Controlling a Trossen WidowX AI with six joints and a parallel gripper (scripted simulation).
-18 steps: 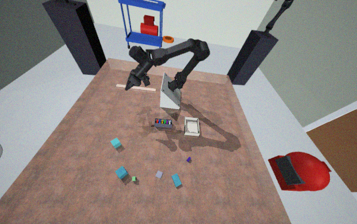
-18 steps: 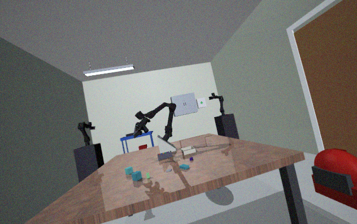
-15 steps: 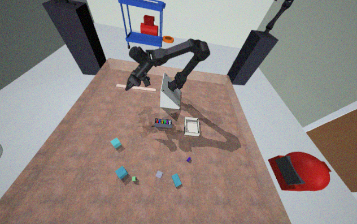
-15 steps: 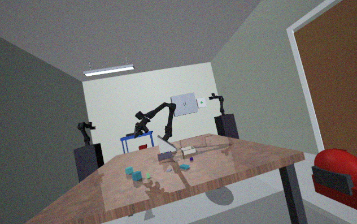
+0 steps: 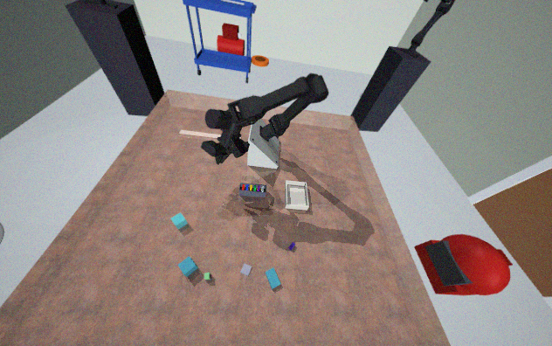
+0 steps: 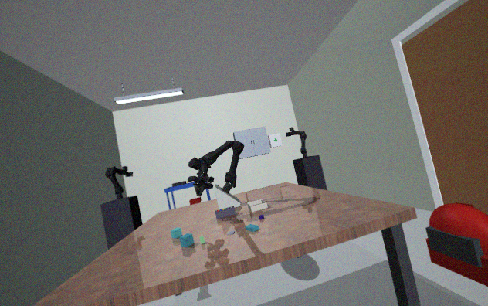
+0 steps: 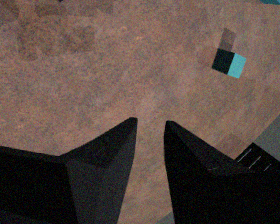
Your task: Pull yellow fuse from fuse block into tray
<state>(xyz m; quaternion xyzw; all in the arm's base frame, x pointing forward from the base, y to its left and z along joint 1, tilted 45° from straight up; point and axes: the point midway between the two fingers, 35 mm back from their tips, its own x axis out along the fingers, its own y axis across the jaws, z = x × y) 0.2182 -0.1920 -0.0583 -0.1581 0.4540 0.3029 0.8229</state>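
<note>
Right now the yellow fuse is 4 cm ahead of my gripper tip, 13 cm to the left of it and 12 cm below it. The rest, counted from my gripper tip: tray: 6 cm ahead, 34 cm to the left, 15 cm below.
</note>
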